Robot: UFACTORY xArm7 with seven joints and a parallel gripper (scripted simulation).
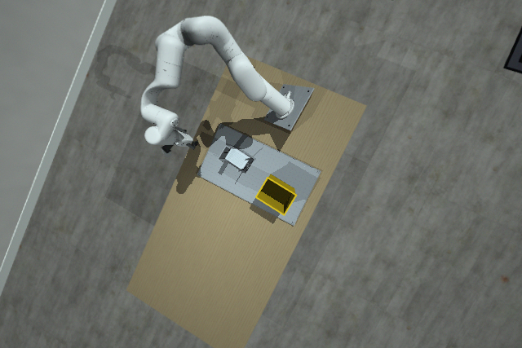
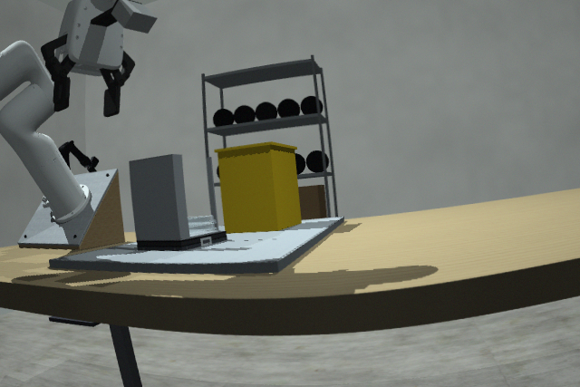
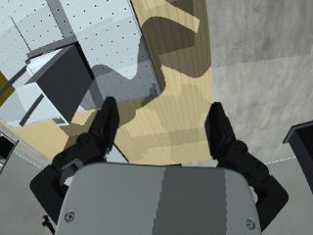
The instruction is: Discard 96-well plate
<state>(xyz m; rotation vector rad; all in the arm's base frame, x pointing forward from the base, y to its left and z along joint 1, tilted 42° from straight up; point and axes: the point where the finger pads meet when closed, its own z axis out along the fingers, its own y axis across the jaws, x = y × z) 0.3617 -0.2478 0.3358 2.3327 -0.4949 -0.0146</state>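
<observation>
Now: the grey rack wall 180 mm to the left of my hand, 130 mm below it and 10 mm ahead of it. The rest, counted from my hand: yellow plastics bin W1: 550 mm to the left, 120 mm below, 110 mm ahead.
</observation>
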